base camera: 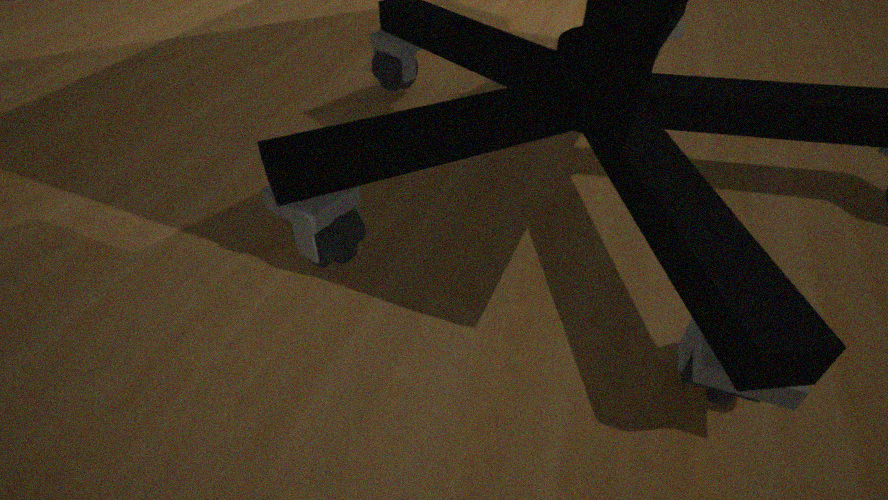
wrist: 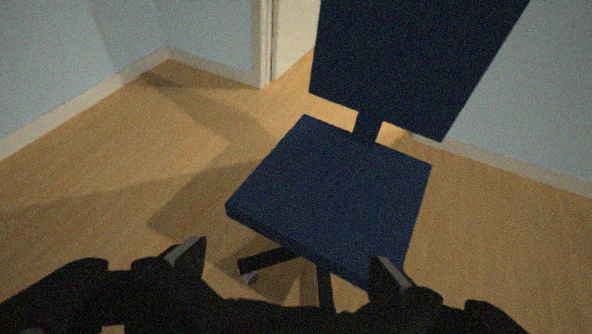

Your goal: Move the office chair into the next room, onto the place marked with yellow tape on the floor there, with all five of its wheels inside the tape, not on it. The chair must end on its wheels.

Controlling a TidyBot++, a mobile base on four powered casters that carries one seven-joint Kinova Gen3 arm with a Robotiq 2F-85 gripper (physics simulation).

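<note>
The office chair [base camera: 608, 93] [wrist: 332, 195] stands upright on its wheels. In the wrist view its dark blue seat is in the middle and its backrest [wrist: 405, 55] rises behind it, on the side of the doorway. In the base camera view its black star base fills the upper and right part, with grey casters [base camera: 329, 226] on the wood floor. My gripper [wrist: 287, 264] is open at the bottom of the wrist view, with the seat's near edge beyond and partly behind the right finger. Nothing is held. The yellow tape does not show in either view.
A doorway with a pale frame [wrist: 264, 45] stands behind the chair, left of the backrest. Light blue walls [wrist: 210, 30] with pale baseboards run to its left, meeting in a corner. Another blue wall [wrist: 545, 100] stands behind the chair at the right.
</note>
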